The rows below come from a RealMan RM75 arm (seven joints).
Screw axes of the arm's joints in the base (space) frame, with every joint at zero. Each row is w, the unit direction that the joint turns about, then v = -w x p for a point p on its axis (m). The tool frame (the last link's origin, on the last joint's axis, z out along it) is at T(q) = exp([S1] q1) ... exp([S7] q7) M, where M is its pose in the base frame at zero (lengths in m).
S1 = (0, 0, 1, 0, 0, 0)
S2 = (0, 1, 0, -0.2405, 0, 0)
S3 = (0, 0, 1, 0, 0, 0)
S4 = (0, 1, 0, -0.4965, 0, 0)
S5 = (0, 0, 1, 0, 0, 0)
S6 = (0, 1, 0, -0.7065, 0, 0)
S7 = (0, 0, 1, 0, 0, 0)
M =
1 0 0 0
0 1 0 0
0 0 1 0.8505
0 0 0 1
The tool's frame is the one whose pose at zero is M.
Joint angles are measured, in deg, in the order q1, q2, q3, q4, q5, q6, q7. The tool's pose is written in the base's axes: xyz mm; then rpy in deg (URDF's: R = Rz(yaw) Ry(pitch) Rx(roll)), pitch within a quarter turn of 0, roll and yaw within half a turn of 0. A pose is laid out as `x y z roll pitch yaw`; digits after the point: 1 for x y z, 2 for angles.
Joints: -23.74 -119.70 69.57 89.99 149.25 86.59 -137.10
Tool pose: -212.4 345.2 58.9 -145.42 2.60 38.22
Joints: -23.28 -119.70 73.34 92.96 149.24 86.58 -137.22
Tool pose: -197.5 342.3 52.9 -145.54 4.62 34.45
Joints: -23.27 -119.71 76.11 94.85 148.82 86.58 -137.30
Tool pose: -184.8 340.1 46.9 -146.29 5.85 31.39
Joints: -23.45 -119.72 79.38 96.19 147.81 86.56 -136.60
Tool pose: -170.9 336.4 36.8 -148.24 7.51 27.40
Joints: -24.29 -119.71 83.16 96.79 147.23 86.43 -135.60
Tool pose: -156.3 333.1 23.9 -150.64 9.90 22.79
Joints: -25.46 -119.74 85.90 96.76 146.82 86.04 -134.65
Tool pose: -144.2 331.8 13.5 -152.58 11.53 18.86
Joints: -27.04 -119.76 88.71 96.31 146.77 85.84 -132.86
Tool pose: -132.7 330.5 2.4 -154.89 13.94 14.11
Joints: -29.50 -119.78 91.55 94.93 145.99 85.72 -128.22
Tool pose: -119.0 329.2 -11.2 -159.12 17.06 6.10
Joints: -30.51 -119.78 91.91 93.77 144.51 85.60 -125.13
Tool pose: -114.5 329.0 -16.3 -161.65 17.41 2.32
